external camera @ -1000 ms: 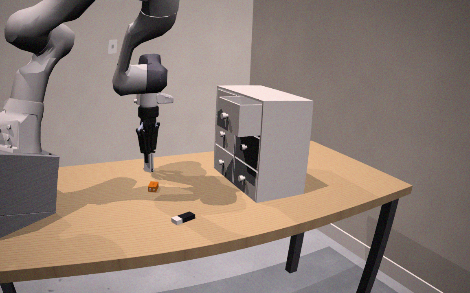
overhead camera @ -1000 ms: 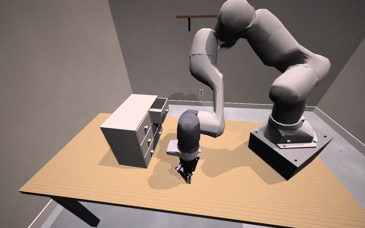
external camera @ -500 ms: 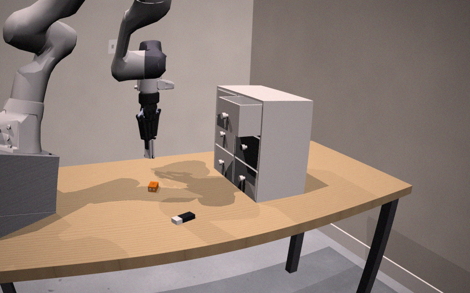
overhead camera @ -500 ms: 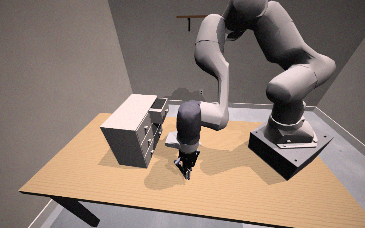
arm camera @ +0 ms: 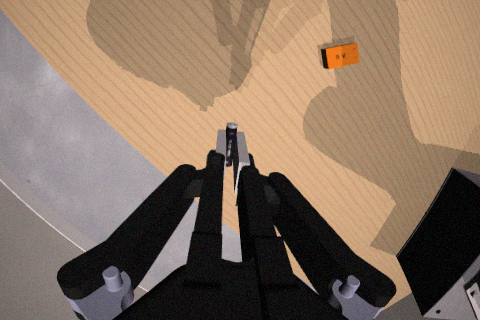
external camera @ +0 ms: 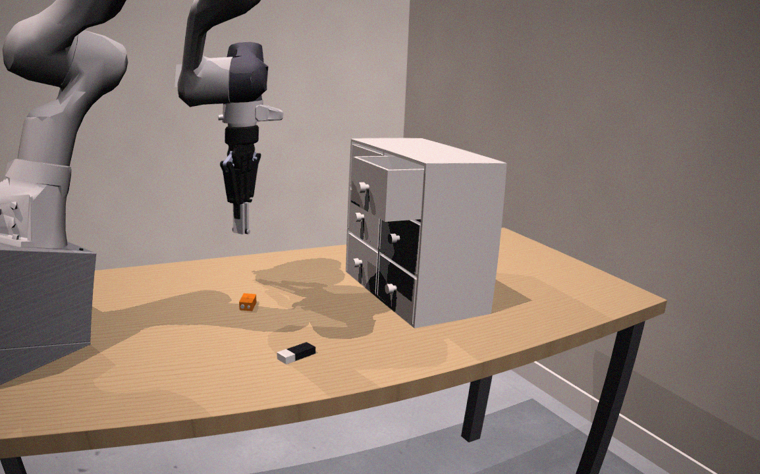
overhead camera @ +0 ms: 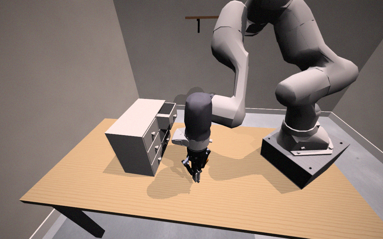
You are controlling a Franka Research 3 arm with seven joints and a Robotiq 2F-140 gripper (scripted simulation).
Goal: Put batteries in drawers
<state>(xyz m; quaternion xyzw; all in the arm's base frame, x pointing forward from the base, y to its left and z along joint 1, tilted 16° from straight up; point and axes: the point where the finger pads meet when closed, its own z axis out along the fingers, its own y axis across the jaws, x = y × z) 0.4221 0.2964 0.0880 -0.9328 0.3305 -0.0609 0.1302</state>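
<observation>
Right now the orange nine-volt battery is 180 mm to the right of my hand and 130 mm below it. Round my hand: AAA battery 30 mm below.
</observation>
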